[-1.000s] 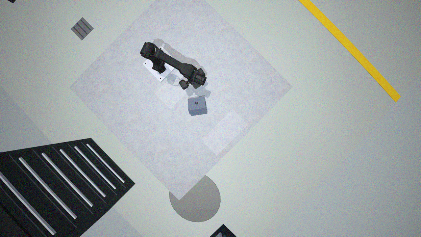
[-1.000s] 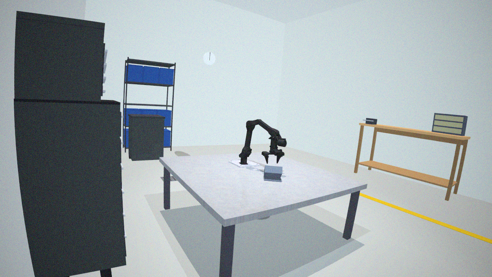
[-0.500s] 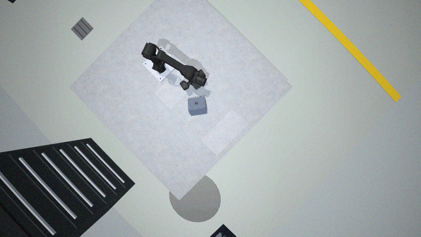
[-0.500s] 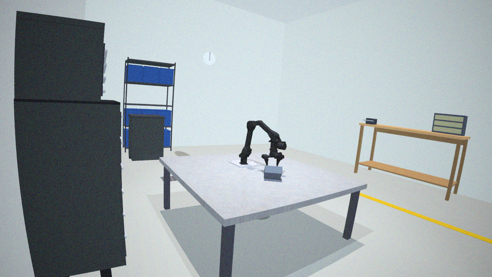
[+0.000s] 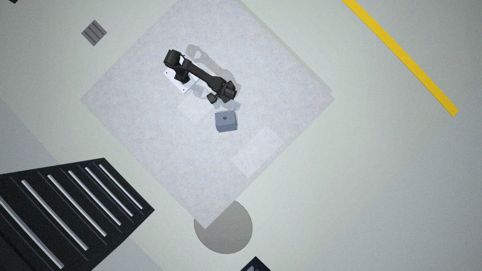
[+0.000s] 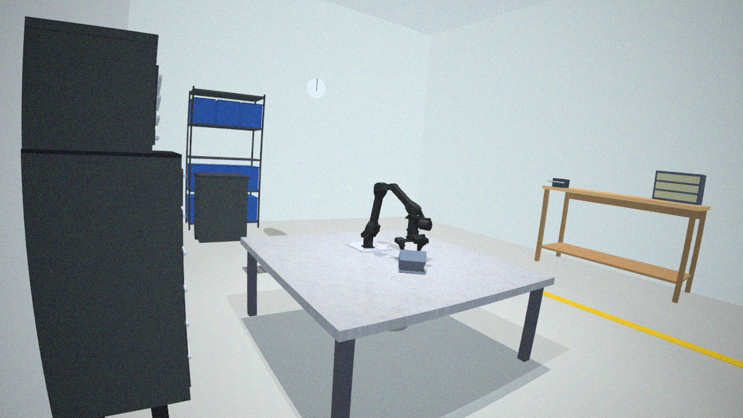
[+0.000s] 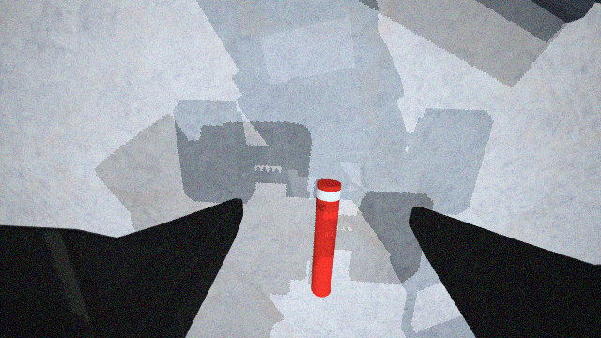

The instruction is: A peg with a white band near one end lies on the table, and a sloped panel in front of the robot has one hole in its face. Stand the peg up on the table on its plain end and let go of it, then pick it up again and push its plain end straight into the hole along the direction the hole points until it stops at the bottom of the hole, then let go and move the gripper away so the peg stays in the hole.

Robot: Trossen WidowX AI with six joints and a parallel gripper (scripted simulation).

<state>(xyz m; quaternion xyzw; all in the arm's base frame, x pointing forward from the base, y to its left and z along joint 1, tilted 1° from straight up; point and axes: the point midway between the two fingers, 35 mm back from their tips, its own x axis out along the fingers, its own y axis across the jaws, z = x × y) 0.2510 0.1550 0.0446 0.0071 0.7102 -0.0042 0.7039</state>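
The red peg lies 20 mm below my gripper tip and 10 mm behind it. Round my gripper tip: blue-grey sloped panel: 160 mm ahead, 80 mm to the right, 30 mm above.
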